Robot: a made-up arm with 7 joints.
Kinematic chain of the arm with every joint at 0, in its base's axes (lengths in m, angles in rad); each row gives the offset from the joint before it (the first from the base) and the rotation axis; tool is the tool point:
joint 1: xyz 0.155 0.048 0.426 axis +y
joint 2: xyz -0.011 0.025 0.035 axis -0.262 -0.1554 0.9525
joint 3: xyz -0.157 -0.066 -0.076 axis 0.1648 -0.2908 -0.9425
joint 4: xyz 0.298 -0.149 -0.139 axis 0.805 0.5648 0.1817
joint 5: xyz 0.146 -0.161 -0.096 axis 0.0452 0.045 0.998
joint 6: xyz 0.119 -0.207 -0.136 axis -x
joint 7: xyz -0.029 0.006 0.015 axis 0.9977 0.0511 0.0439
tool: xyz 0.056 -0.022 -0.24
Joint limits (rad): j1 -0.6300..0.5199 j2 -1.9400..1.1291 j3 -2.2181..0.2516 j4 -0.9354..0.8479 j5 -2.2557..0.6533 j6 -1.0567..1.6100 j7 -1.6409..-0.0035
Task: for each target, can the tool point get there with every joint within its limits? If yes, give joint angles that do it. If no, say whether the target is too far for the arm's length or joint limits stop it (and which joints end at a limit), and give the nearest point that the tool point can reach.
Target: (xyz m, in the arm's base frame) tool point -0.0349 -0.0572 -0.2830
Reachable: yes | joints 0.1713 -0.2710 -1.8504 0.4858 -1.8372 -0.6833 -0.1914
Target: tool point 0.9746 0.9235 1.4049
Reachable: no: too far | nearest point 0.7441 0.5167 0.9961 | short by 0.621 m
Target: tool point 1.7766 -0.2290 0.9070
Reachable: no: too far | nearest point 1.1756 -0.1151 0.7287 | short by 0.637 m
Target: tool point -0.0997 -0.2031 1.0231
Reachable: no: joint limits stop it (at a limit: joint 1, joint 3, joint 4, joint 7) | nearest point -0.3041 -0.2365 0.8100 | short by 0.297 m
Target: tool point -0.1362 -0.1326 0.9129
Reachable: no: joint limits stop it (at a limit: joint 1, joint 3, joint 4, joint 7) | nearest point -0.3042 -0.1574 0.7952 | short by 0.207 m
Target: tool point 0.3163 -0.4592 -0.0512
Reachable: yes | joints -0.2768 -0.0645 -0.4141 -0.4029 -1.7710 -0.7661 -1.4460
